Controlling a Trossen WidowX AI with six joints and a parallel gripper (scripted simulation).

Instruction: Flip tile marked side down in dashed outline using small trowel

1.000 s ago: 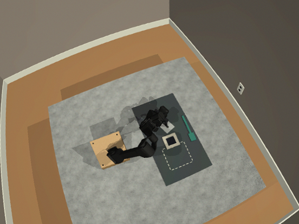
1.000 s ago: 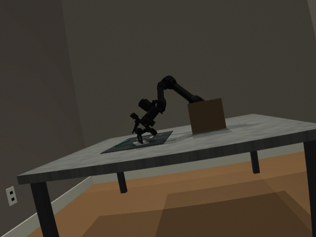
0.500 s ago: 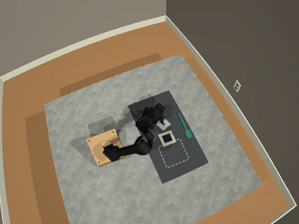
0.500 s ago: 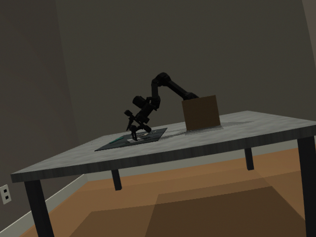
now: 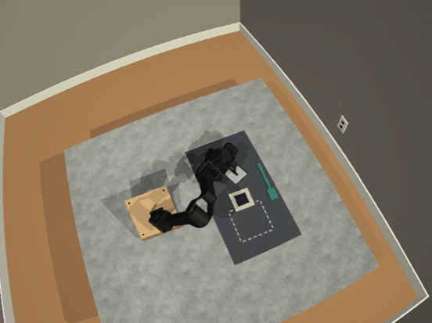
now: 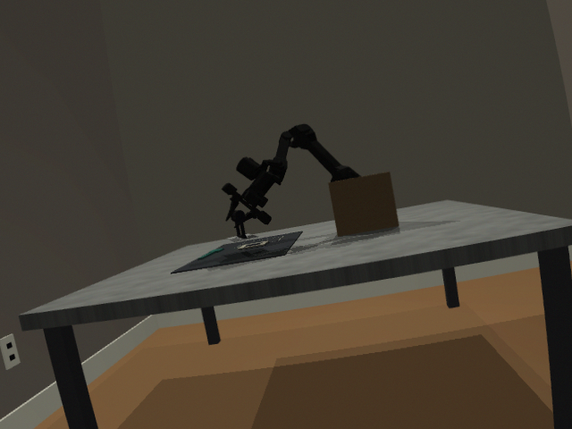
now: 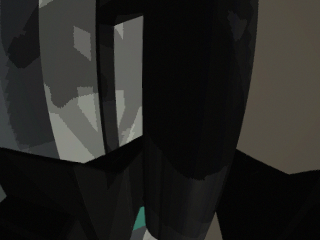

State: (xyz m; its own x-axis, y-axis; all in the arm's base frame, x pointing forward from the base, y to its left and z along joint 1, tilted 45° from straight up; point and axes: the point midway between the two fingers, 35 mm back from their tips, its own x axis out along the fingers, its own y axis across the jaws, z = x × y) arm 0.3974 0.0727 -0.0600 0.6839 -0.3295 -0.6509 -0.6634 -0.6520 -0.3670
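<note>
My gripper tip is now 2 cm past the dark mat, 12 cm to the left of it and 12 cm above it. The rest, counted from my gripper tip: cream tile (4 cm behind, 16 cm to the right, 10 cm below); then small trowel (2 cm behind, 1 cm to the right, 1 cm below); then teal flat tool (12 cm ahead, 15 cm to the right, 10 cm below).
</note>
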